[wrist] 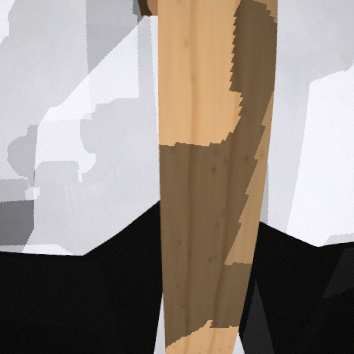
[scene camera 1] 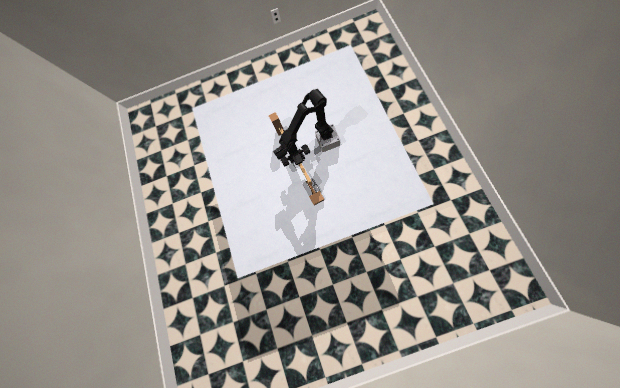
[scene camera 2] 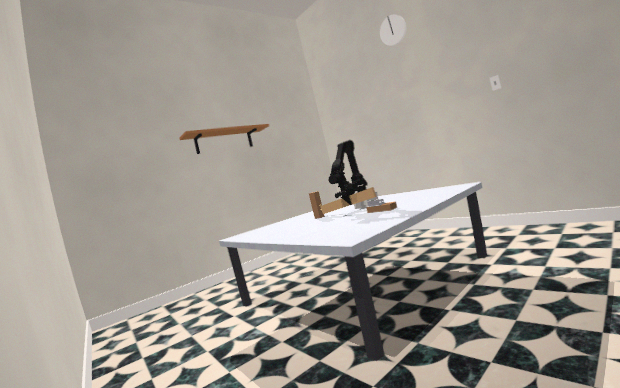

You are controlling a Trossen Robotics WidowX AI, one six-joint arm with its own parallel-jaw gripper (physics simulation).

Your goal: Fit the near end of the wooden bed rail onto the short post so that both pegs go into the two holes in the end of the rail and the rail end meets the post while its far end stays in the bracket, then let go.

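Seen in the pictures: gripper, fingertip midpoint: (scene camera 2: 352, 204); arm's base at its link origin: (scene camera 1: 326, 134).
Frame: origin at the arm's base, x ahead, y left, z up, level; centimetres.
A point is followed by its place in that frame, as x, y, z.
Note:
The long light-wood rail (scene camera 1: 306, 175) {21.2, 23.1, 5.6} (scene camera 2: 363, 195) {22.4, 20.8, 2.3} (wrist: 200, 75) runs between an upright brown post (scene camera 1: 273, 117) {28.0, -18.4, 10.0} (scene camera 2: 315, 204) {30.1, -17.1, 1.8} and a low brown block (scene camera 1: 316, 199) {20.5, 37.1, -4.4} (scene camera 2: 382, 207) {24.2, 34.6, -5.8}. My gripper (scene camera 1: 299, 161) {23.1, 10.2, -2.4} (scene camera 2: 346, 201) {23.1, 10.2, -2.4} (wrist: 187, 206) {23.1, 10.2, -2.4} is shut on the rail, between its two ends. In scene camera 2 the rail slopes: its end by the upright post is low, and its other end stands raised above the table near the low block. In the wrist view black fingers flank the rail. Pegs and holes are hidden or too small to see; I cannot tell how either end is seated.
All stands on the white table (scene camera 1: 380, 175) {-23.8, 36.2, -8.0} (scene camera 2: 300, 232) {65.0, 8.8, -8.0}. The arm's grey base (scene camera 1: 328, 141) {0.4, 5.0, 0.1} stands to one side of the rail. A small grey shape (scene camera 1: 312, 187) {20.3, 28.8, -4.4} lies by the low block. The arm's shadow falls over the table. A wall shelf (scene camera 2: 225, 131) is far off.

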